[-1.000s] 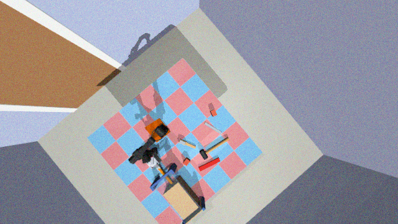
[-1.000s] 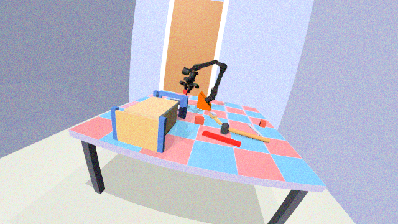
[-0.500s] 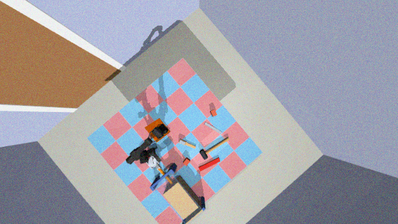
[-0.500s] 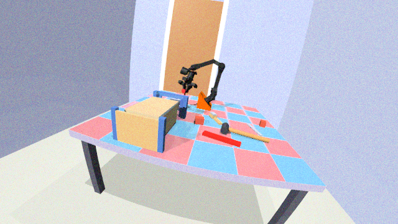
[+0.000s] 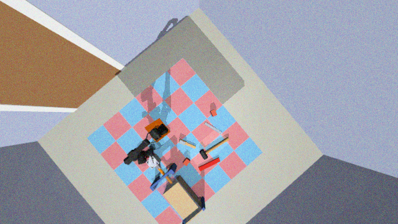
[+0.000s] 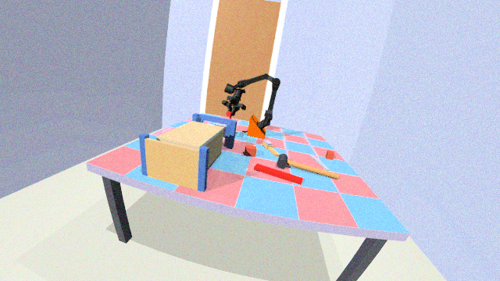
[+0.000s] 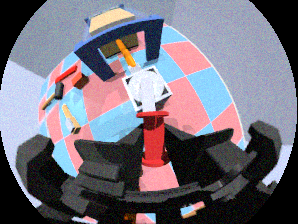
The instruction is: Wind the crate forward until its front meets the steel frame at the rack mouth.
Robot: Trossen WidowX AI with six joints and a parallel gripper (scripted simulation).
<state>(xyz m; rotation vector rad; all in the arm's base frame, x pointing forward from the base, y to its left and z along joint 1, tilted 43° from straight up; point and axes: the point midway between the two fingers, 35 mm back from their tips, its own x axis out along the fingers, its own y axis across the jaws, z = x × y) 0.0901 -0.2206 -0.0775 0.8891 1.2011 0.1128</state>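
Now: the blue steel frame 240 mm ahead of my gripper tip, 20 mm to the right of it and 30 mm below it. From my gripper tip the other things lie so: winch: 70 mm ahead, 30 mm to the right, 100 mm below; then dark red knob: 10 mm behind; then brush: 160 mm ahead, 330 mm to the left, 120 mm below.
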